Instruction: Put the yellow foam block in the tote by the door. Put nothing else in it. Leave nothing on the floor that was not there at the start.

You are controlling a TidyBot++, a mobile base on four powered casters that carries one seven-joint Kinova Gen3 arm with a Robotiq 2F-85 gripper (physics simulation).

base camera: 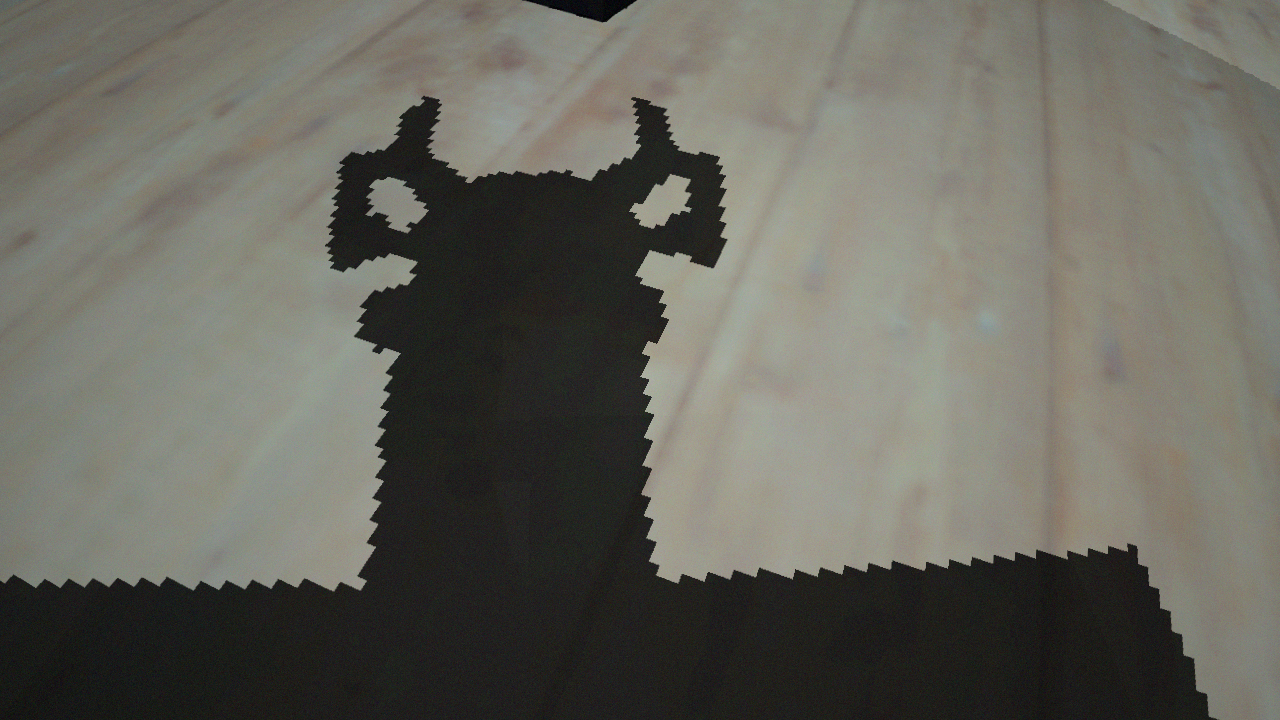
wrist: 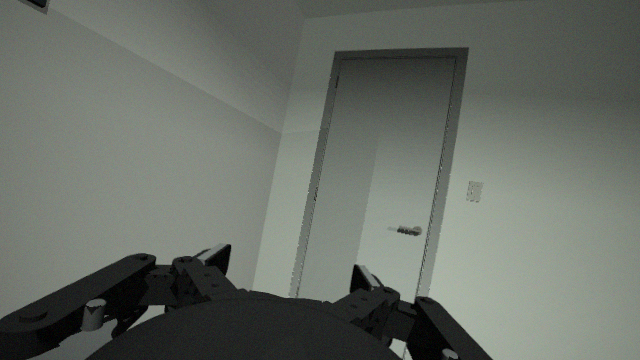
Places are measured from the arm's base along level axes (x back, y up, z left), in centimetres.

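Pixels of known places: gripper, fingertip midpoint: (wrist: pixel 291 268).
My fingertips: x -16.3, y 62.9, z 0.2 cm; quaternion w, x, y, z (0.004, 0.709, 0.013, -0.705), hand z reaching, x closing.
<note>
Ahead of a thing's pixels: the offset from my fingertips to its top centre. "spot": to the spot under its first point. Level surfaces: height alone.
My gripper (wrist: pixel 291 268) is open, with its two fingers wide apart and nothing between them. It points toward a wall with a closed grey door (wrist: pixel 395 150), which stands beyond the fingers. The yellow foam block does not show in either view. A black object {spot: dx -71.7, dy -101.1, dz -2.6 cm} (base camera: pixel 597 7) is cut off by the top edge of the base camera view, and I cannot tell whether it is the tote.
The wooden floor {dy -102.6 cm} (base camera: pixel 895 358) carries the dark shadow (base camera: pixel 528 376) of the robot, with open finger shapes. In the wrist view, the door has a handle {spot: dx -114.1, dy -10.5, dz -66.9 cm} (wrist: pixel 410 230), a switch plate {dx -106.8, dy +25.2, dz -98.6 cm} (wrist: pixel 474 191) is to its right, and a wall (wrist: pixel 140 150) runs along the left.
</note>
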